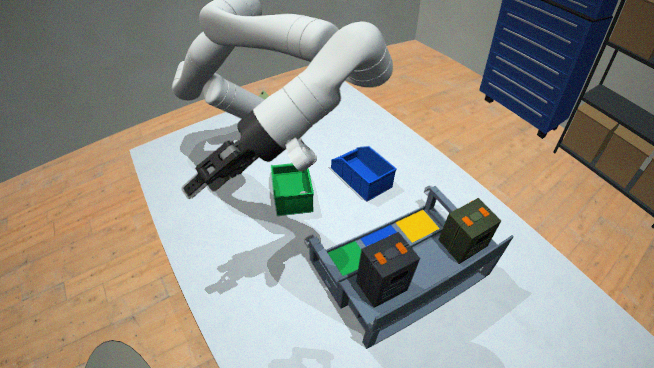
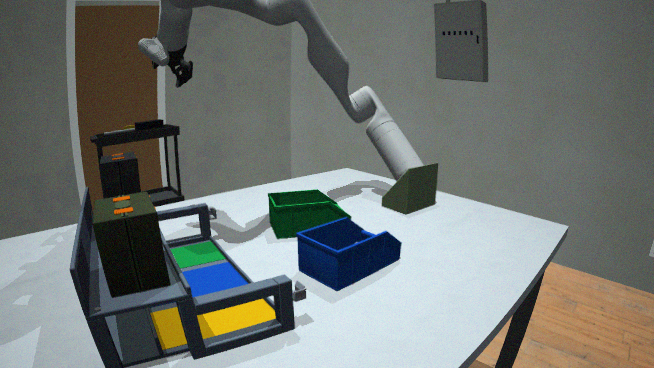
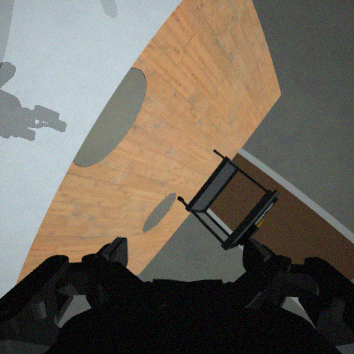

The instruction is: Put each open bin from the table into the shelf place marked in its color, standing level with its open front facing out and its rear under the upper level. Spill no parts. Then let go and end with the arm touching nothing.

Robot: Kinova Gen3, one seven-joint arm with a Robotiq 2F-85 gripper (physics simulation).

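Places are measured from the arm's base along level axes (x down, y right, z back), in millimetres.
Where they show: gripper, between the fingertips: [image 1: 198, 190] [image 2: 167, 75] [image 3: 185, 251]; arm's base, origin of its link: [image 2: 413, 178].
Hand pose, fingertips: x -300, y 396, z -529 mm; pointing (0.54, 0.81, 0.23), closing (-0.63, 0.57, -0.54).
Each offset is from my fingertips to the top centre of the thing. "pt": to the spot under its first point. Level surfaces: height alone.
A green bin {pt dy -262, dx +339, dz +144 mm} [image 1: 292, 205] [image 2: 295, 215] and a blue bin {pt dy -450, dx +306, dz +88 mm} [image 1: 360, 177] [image 2: 345, 257] stand upright and apart on the table {dx +376 mm} [image 1: 175, 200] [image 2: 440, 270] [image 3: 45, 200]. Their low open fronts face toward the arm's base. A small pale piece shows inside the green bin; the blue bin's contents are unclear. The grey shelf [image 1: 442, 284] [image 2: 241, 294] has a green place [image 1: 345, 257] [image 2: 197, 254], a blue place [image 1: 378, 234] [image 2: 215, 279] and a yellow place [image 1: 417, 225] [image 2: 237, 317], all bare. No yellow bin shows. My gripper [image 1: 202, 189] [image 2: 181, 80] [image 3: 185, 251] is open and empty, high above the table, away from both bins.
A black case {dy -242, dx +152, dz -201 mm} [image 1: 387, 272] [image 2: 120, 175] and an olive case {dy -468, dx +177, dz -249 mm} [image 1: 470, 232] [image 2: 132, 250] stand on the shelf's upper level, behind the coloured places. Raised side frames bound the shelf. A dark cart [image 2: 177, 167] [image 3: 215, 185] stands on the floor beyond the table, near a brown door [image 2: 117, 65].
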